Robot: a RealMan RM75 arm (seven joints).
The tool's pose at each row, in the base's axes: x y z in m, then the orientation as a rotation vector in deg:
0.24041, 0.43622, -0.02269, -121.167, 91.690, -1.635
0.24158, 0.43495, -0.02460, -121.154, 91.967, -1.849
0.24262, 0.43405, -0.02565, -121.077, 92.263, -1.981
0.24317, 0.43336, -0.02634, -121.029, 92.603, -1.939
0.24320, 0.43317, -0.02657, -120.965, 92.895, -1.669
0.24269, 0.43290, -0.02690, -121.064, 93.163, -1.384
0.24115, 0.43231, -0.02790, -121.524, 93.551, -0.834
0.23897, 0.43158, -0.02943, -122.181, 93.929, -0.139
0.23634, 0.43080, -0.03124, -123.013, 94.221, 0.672
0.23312, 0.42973, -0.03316, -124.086, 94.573, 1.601
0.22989, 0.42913, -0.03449, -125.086, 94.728, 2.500
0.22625, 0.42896, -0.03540, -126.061, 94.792, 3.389
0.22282, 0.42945, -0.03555, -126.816, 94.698, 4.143
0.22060, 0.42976, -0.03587, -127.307, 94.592, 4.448
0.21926, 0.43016, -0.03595, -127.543, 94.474, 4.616
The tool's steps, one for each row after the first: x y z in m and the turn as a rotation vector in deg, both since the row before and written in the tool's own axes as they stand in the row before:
0.00204, -0.00006, 0.00158, -0.013, 0.249, 0.123
0.00142, -0.00036, 0.00092, -0.011, 0.187, 0.176
0.00098, -0.00010, 0.00053, -0.123, 0.120, 0.218
0.00024, 0.00010, 0.00015, -0.189, -0.039, 0.238
0.00018, 0.00064, 0.00005, -0.299, 0.006, 0.155
0.00035, 0.00188, 0.00023, -0.710, 0.057, 0.109
0.00043, 0.00268, 0.00050, -0.905, 0.053, 0.041
0.00042, 0.00319, 0.00066, -1.040, 0.023, -0.063
0.00054, 0.00382, 0.00057, -1.281, 0.092, -0.113
-0.00006, 0.00353, 0.00027, -1.139, -0.005, -0.196
-0.00070, 0.00369, 0.00001, -1.083, -0.044, -0.237
-0.00145, 0.00313, -0.00037, -0.811, -0.129, -0.255
-0.00088, 0.00208, 0.00000, -0.430, 0.000, -0.216
-0.00076, 0.00117, -0.00003, -0.190, -0.041, -0.139

